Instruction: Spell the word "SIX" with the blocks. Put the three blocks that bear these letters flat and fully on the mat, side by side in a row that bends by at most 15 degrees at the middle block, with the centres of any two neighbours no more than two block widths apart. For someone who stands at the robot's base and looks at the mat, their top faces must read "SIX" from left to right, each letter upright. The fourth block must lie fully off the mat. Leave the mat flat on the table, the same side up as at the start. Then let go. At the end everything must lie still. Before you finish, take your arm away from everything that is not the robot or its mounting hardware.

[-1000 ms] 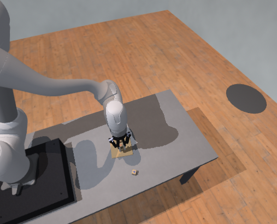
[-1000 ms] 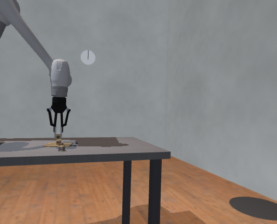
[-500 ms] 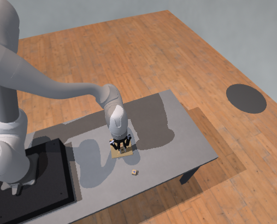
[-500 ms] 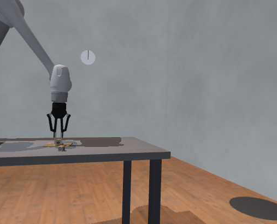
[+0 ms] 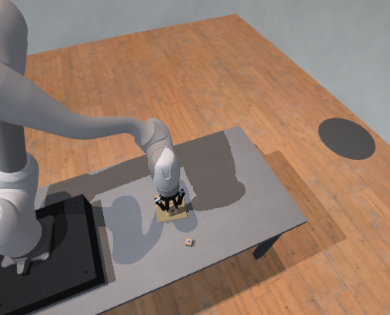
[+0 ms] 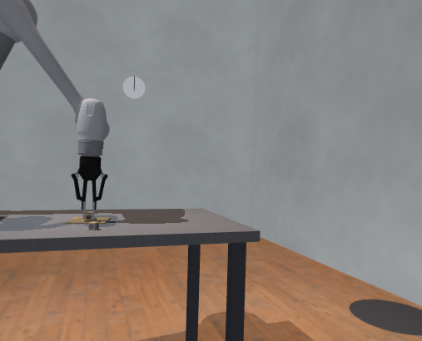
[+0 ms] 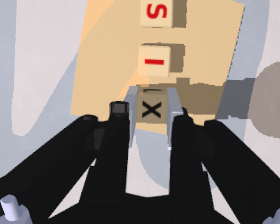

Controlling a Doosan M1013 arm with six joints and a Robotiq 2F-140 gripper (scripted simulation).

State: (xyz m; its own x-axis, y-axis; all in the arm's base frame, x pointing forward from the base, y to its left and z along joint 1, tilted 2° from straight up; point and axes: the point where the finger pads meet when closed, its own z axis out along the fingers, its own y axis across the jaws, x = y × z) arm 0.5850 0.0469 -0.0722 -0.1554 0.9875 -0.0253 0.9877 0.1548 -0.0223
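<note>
The block is 2 cm below my hand. The rest, counted from my hand: tan mat: 1 cm behind, 4 cm to the left, 4 cm below.
</note>
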